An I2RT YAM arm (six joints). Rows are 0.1 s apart.
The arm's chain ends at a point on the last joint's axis. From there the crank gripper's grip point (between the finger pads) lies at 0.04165 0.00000 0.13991 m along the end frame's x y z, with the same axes.
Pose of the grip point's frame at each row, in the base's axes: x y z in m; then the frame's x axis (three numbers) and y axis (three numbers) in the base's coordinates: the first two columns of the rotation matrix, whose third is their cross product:
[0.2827 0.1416 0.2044 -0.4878 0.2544 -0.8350 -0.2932 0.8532 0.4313]
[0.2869 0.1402 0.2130 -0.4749 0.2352 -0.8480 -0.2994 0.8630 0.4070]
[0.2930 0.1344 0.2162 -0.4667 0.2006 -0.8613 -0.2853 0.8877 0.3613]
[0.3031 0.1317 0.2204 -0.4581 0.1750 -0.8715 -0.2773 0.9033 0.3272]
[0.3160 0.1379 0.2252 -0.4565 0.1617 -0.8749 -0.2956 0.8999 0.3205]
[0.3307 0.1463 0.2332 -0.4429 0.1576 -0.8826 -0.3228 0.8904 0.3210]
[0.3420 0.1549 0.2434 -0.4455 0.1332 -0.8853 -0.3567 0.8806 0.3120]
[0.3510 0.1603 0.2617 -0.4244 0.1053 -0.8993 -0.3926 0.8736 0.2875]
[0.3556 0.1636 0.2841 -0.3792 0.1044 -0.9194 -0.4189 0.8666 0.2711]
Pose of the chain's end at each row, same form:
[0.1880 0.0673 0.2870 -0.4878 0.2544 -0.8350 -0.2932 0.8532 0.4313]
[0.1909 0.0678 0.2958 -0.4749 0.2352 -0.8480 -0.2994 0.8630 0.4070]
[0.1953 0.0681 0.3020 -0.4667 0.2006 -0.8613 -0.2853 0.8877 0.3613]
[0.2040 0.0696 0.3078 -0.4581 0.1750 -0.8715 -0.2773 0.9033 0.3272]
[0.2176 0.0745 0.3124 -0.4565 0.1617 -0.8749 -0.2956 0.8999 0.3205]
[0.2321 0.0800 0.3180 -0.4429 0.1576 -0.8826 -0.3228 0.8904 0.3210]
[0.2457 0.0857 0.3285 -0.4455 0.1332 -0.8853 -0.3567 0.8806 0.3120]
[0.2545 0.0894 0.3452 -0.4244 0.1053 -0.8993 -0.3926 0.8736 0.2875]
[0.2560 0.0910 0.3623 -0.3792 0.1044 -0.9194 -0.4189 0.8666 0.2711]

